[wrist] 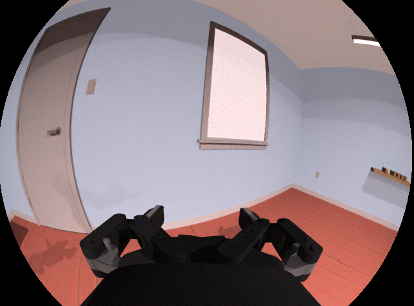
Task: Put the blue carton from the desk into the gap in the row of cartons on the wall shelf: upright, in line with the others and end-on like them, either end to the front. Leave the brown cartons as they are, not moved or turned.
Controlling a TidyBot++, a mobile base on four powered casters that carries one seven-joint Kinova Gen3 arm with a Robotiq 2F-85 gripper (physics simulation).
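My gripper (201, 215) is open, with its two fingers wide apart at the bottom of the wrist view and no object between them. The wall shelf (382, 174) is a thin wooden board low on the wall at the far right of the view, well away from the gripper. Several small brown cartons (396, 174) stand in a row on it. They are too small and distant to tell the gap clearly. The blue carton and the desk do not show in this view.
A grey door (47, 100) with a lever handle is at the left. A window (237, 87) with a pale blind is in the blue wall ahead. The red plank floor (300, 220) runs to the pale baseboard. A ceiling light (366, 41) shows at the upper right.
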